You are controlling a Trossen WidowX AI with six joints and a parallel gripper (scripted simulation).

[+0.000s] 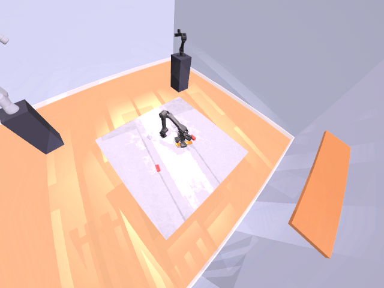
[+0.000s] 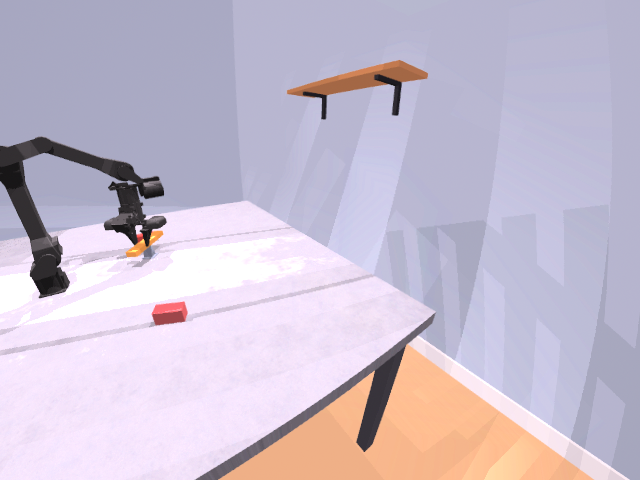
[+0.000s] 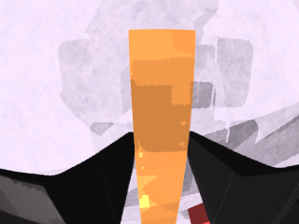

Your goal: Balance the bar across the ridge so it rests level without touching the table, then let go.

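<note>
My gripper tip is now 2 cm to the right of the orange bar and 1 cm short of it.
</note>
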